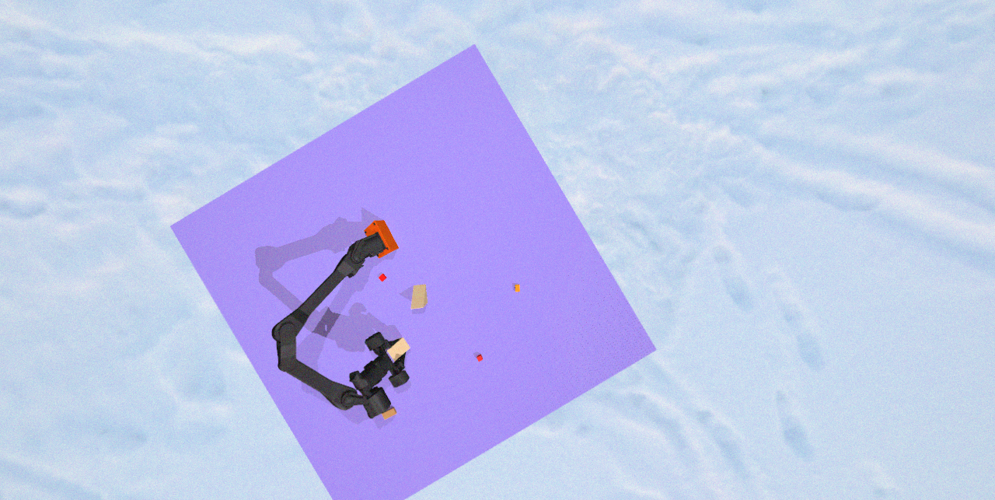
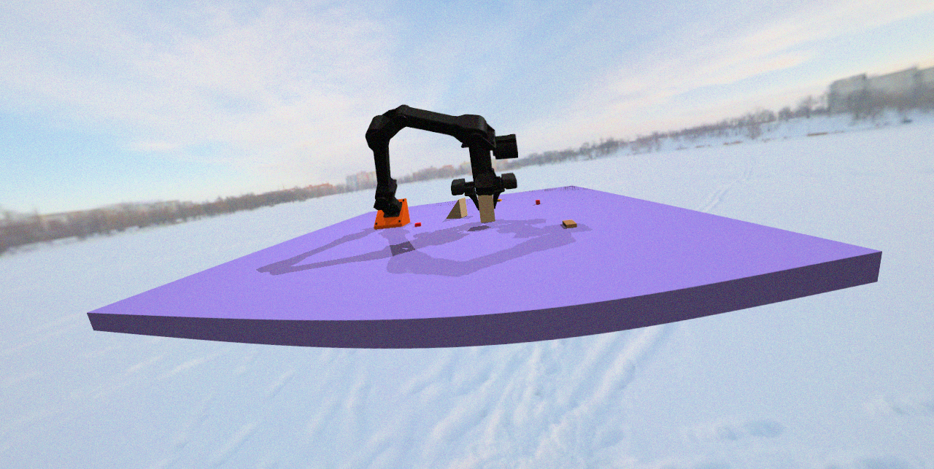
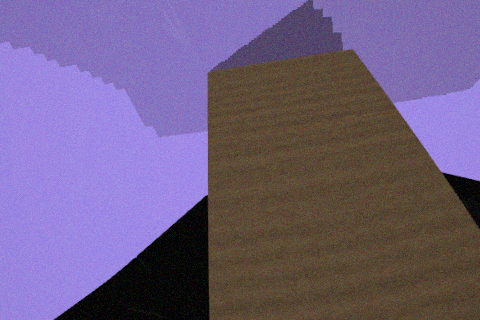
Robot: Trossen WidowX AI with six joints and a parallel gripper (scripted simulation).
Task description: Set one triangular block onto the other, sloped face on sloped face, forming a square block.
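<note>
My gripper tip is now 1 cm below the triangular block.
</note>
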